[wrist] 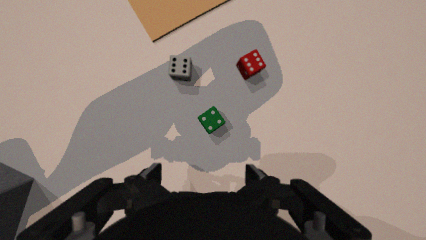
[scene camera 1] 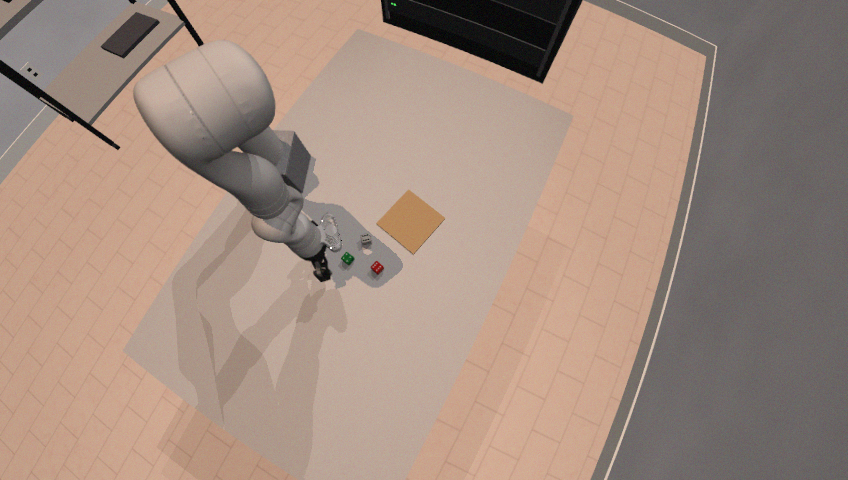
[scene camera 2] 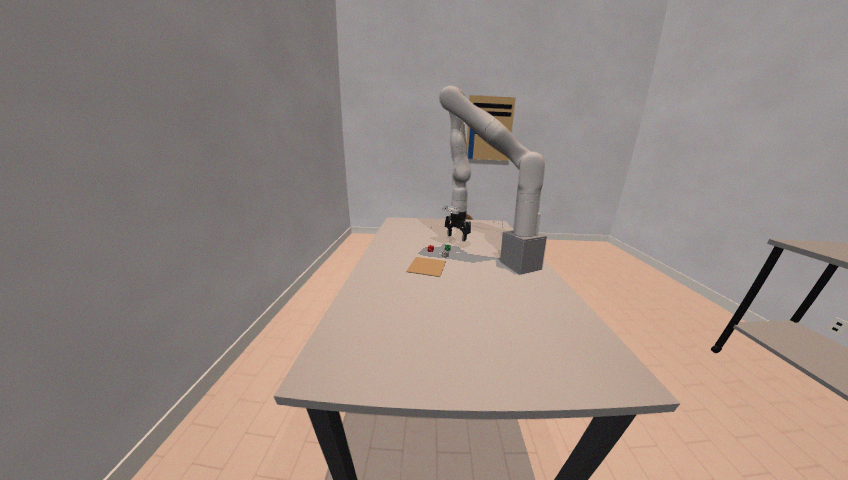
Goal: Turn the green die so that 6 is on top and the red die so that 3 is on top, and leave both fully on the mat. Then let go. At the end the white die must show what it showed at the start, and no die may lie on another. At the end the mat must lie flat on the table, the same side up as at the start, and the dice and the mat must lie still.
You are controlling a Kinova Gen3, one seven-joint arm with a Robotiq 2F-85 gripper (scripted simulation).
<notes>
In view: the gripper [wrist: 203, 173] and a tan mat [scene camera 1: 410, 221].
</notes>
